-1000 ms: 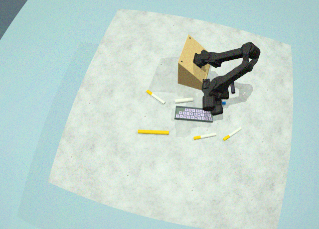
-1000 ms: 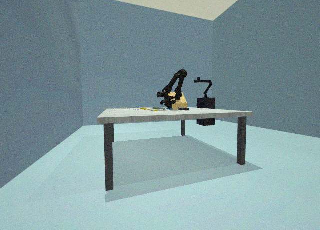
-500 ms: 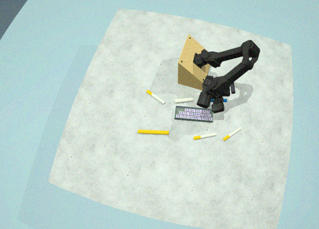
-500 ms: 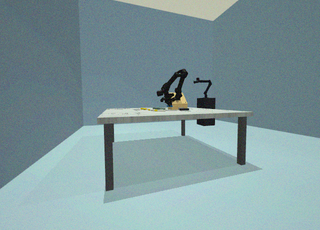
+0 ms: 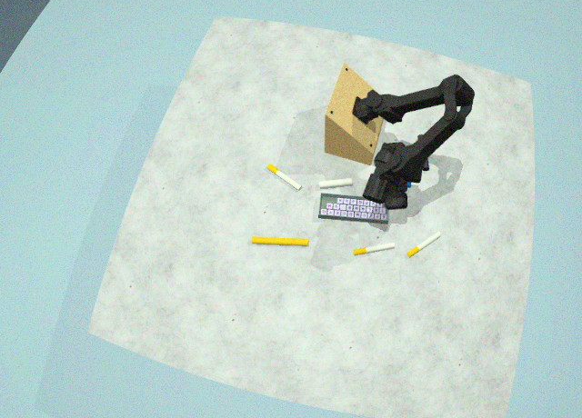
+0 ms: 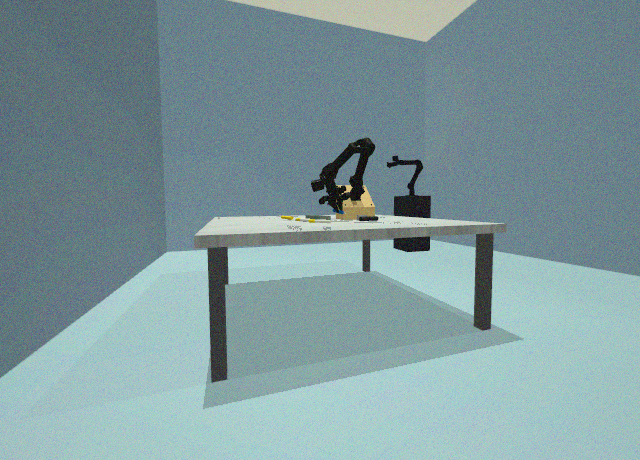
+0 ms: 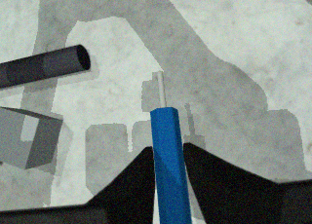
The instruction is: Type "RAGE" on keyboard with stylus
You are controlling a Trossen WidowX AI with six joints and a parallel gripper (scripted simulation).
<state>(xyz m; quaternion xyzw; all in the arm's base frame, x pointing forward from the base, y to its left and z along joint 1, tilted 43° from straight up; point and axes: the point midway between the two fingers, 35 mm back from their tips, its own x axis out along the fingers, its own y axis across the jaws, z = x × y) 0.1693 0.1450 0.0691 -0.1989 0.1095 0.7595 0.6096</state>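
Right now the blue stylus is 10 mm to the left of my gripper tip. Also, from my gripper tip: white cylinder (190 mm to the right, 40 mm below, 30 mm ahead); dark cylinder (150 mm behind, 50 mm to the left, 40 mm below); white stylus tip (40 mm to the left, 10 mm below, 10 mm behind).
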